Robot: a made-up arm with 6 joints.
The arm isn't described. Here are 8 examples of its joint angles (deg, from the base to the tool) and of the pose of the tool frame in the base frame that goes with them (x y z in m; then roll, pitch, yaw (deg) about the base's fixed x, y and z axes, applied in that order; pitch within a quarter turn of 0, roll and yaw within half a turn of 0).
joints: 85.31 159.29 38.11 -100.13 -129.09 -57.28
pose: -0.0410 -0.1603 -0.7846 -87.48 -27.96 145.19
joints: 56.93 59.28 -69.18 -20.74 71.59 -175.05
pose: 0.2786 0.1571 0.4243 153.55 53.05 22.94
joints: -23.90 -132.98 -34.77 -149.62 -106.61 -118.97
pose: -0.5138 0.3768 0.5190 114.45 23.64 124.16
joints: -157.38 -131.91 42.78 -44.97 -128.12 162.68
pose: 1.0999 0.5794 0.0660 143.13 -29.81 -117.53
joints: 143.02 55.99 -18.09 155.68 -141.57 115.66
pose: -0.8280 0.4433 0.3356 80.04 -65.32 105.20
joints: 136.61 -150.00 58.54 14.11 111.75 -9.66
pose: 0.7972 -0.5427 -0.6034 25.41 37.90 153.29
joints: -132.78 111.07 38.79 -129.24 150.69 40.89
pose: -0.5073 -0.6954 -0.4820 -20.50 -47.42 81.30
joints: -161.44 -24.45 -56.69 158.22 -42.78 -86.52
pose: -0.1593 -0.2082 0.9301 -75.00 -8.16 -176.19
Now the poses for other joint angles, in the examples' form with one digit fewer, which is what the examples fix.
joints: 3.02 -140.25 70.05 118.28 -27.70 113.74
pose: -1.010 0.022 -0.625 -33.3 39.6 -144.9
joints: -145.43 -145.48 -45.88 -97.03 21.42 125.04
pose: 0.360 0.225 0.413 80.8 -67.7 107.5
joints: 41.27 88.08 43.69 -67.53 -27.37 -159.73
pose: 0.929 0.735 -0.061 -103.4 48.3 81.0
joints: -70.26 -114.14 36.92 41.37 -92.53 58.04
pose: -0.572 1.244 0.326 -9.6 -39.4 -129.0
